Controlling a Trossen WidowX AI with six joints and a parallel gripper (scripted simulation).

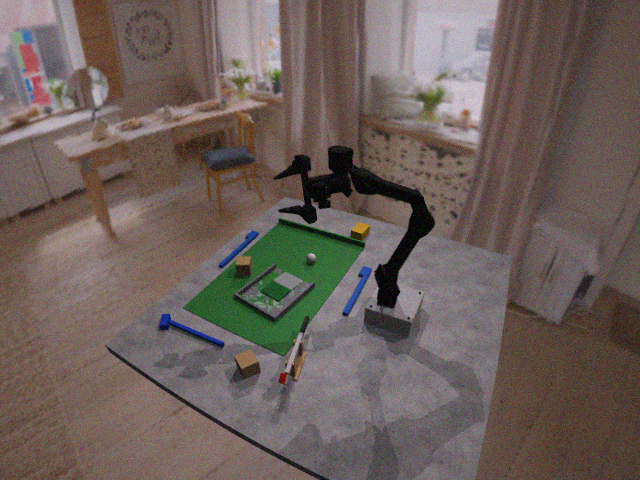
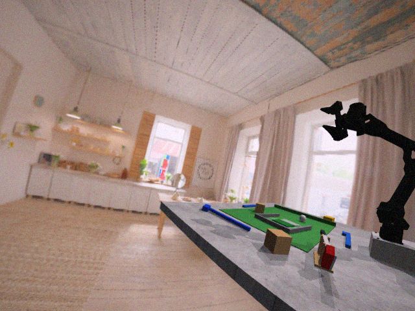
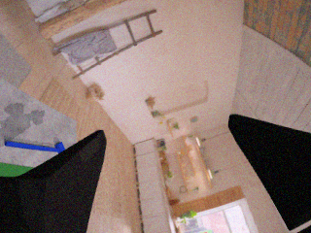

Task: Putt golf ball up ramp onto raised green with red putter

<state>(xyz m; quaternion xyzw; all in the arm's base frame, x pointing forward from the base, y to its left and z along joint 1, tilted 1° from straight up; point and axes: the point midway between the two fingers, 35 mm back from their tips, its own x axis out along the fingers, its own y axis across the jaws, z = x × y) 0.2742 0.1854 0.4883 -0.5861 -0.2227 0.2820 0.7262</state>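
My gripper tip is 50 cm above the red putter, 10 cm to the right of it and 8 cm past it. Also, from my gripper tip: wooden stand (53 cm below, 12 cm to the left, 8 cm behind); then blue hammer (54 cm below, 34 cm ahead, 14 cm to the left); then white golf ball (53 cm below, 42 cm to the right, 8 cm ahead).
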